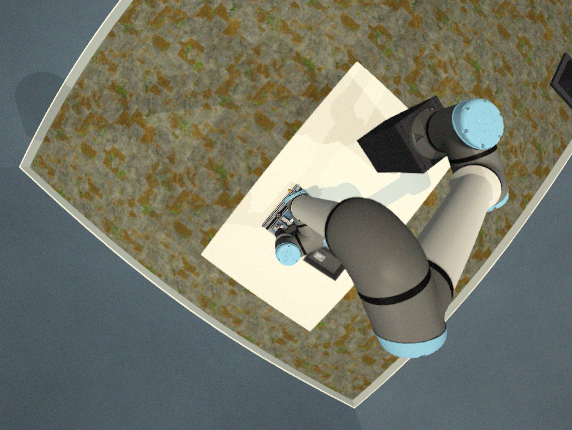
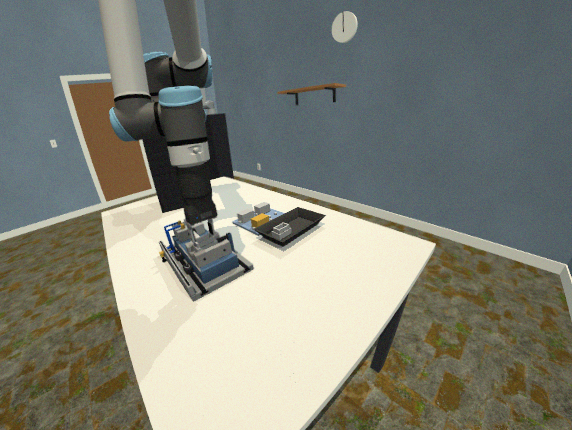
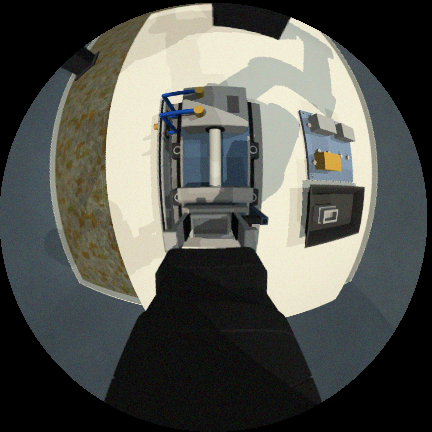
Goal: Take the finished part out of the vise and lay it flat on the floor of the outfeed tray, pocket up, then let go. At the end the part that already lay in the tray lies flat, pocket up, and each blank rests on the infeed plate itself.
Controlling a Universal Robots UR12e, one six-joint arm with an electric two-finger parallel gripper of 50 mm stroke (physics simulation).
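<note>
The finished part, grey with a dark pocket facing up, sits in the vise. My gripper is open, with a finger on each side of the part; nothing is held. The outfeed tray is black. In it another part lies flat, pocket up. On the blue infeed plate are two grey blanks and an orange blank. Their undersides are hidden.
Blue pipes with brass fittings rise at one side of the vise. Small pale pins stand on the infeed plate near the blanks. The tray stands close beside the infeed plate. A black pedestal carries the arm.
</note>
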